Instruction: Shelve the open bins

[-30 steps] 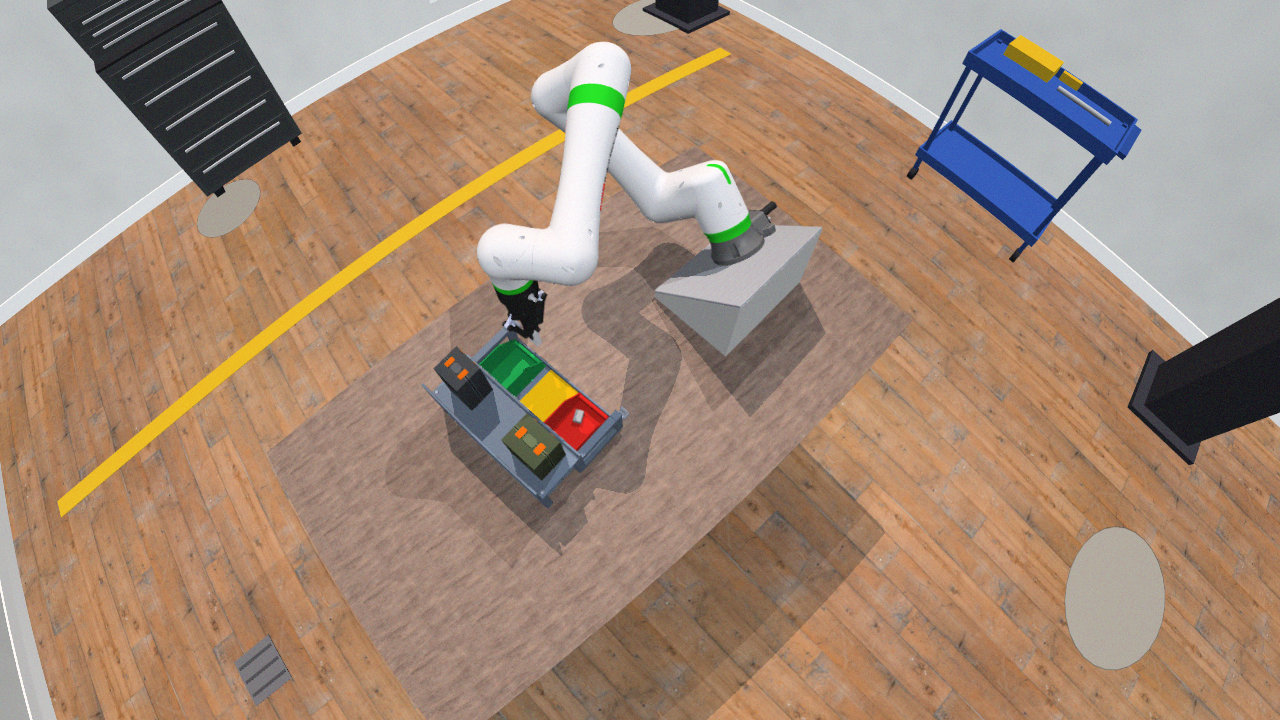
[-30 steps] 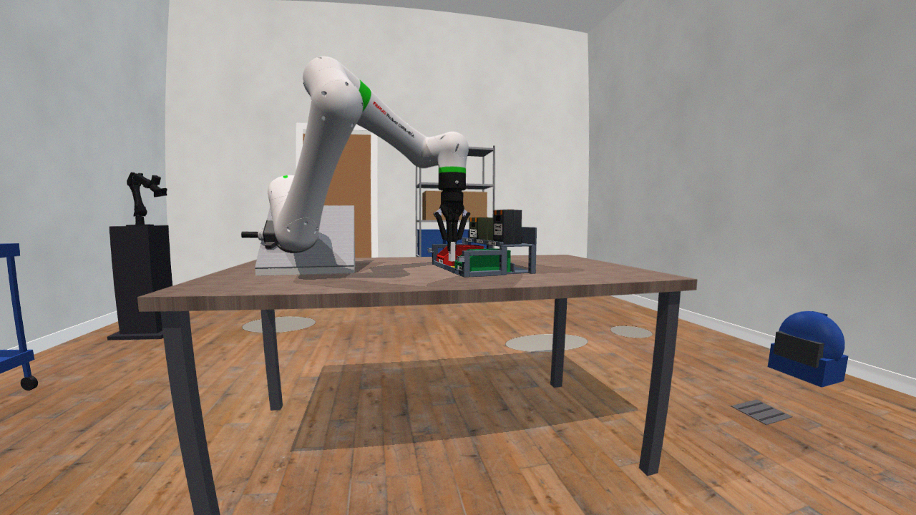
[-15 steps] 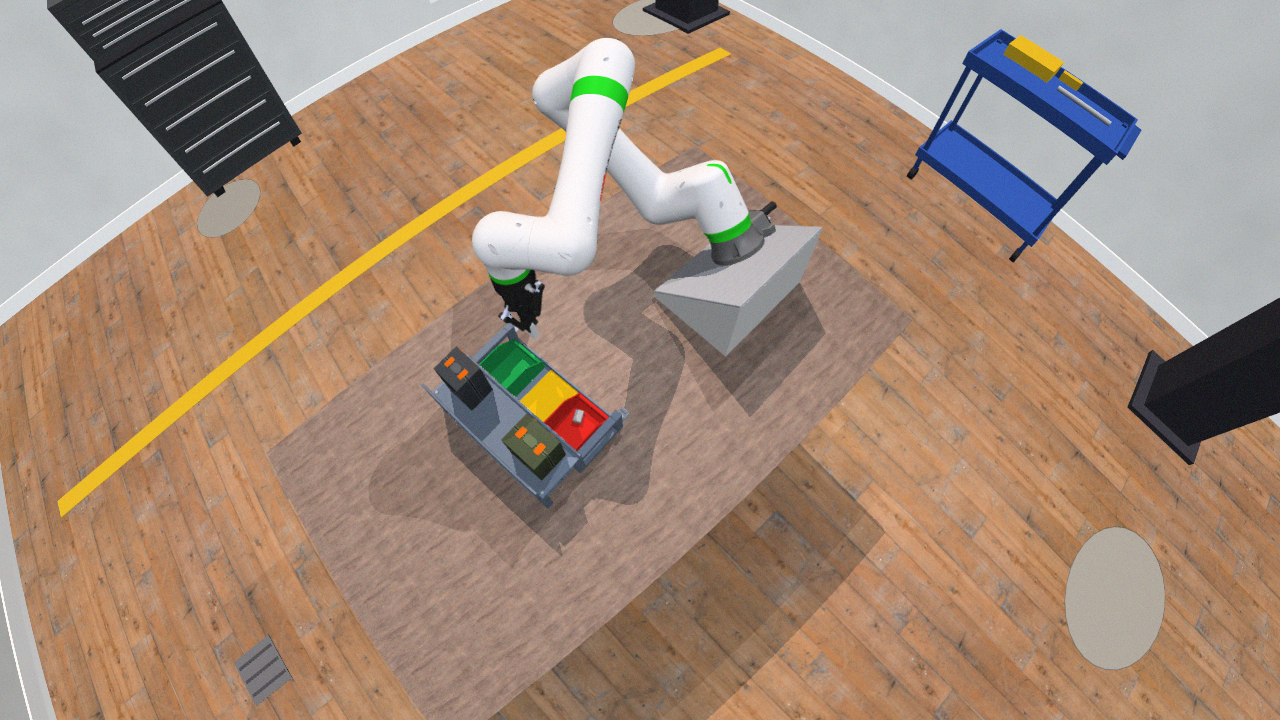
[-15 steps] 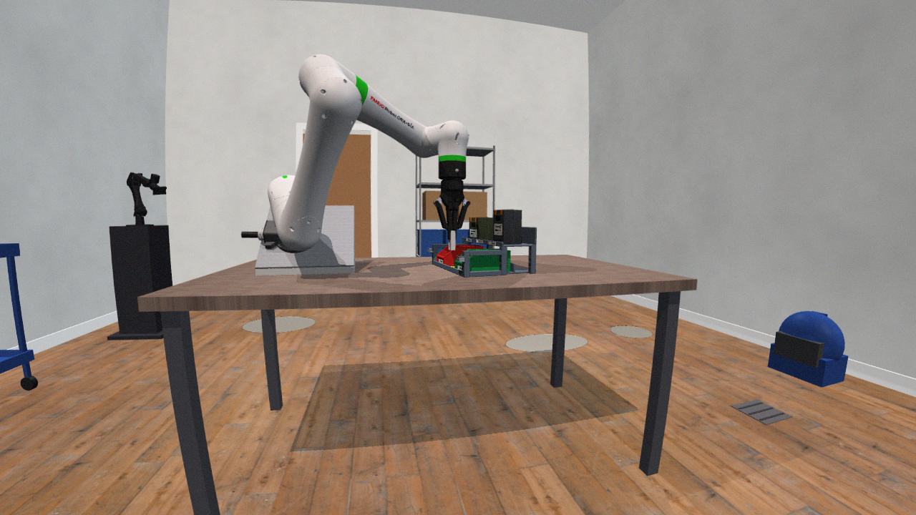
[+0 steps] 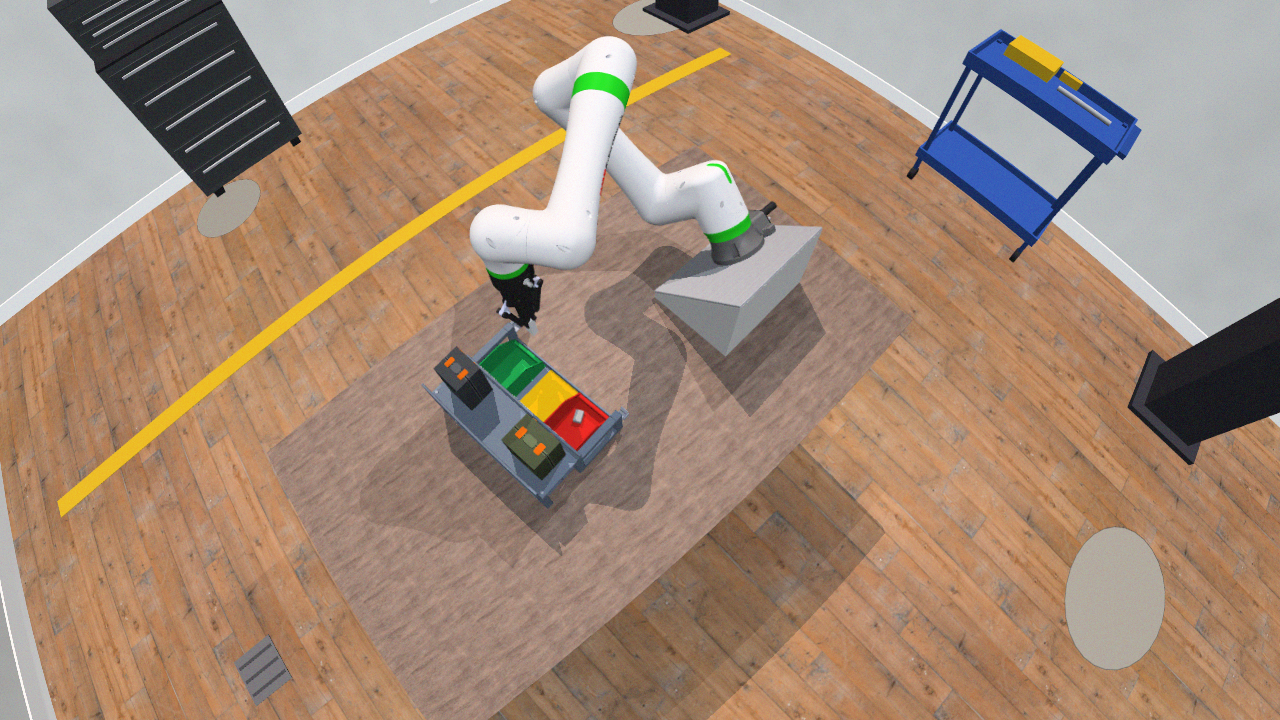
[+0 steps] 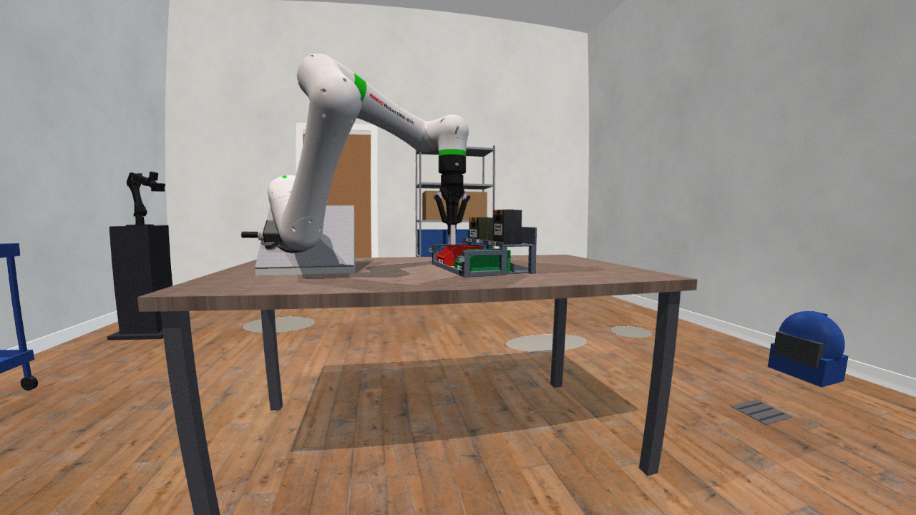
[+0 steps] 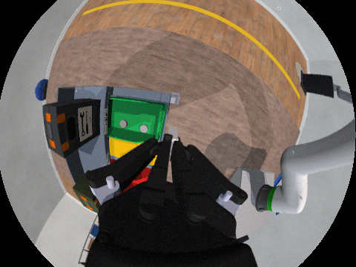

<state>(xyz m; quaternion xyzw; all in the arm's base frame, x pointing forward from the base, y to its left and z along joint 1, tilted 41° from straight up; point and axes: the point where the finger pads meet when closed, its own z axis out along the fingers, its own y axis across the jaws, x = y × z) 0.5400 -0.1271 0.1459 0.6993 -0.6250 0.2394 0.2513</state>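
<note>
Now: the green bin 11 cm ahead of my hand, 9 cm below it and 1 cm to the left of it. From my hand the other things lie so: red bin (24 cm to the left, 9 cm below, 9 cm ahead).
</note>
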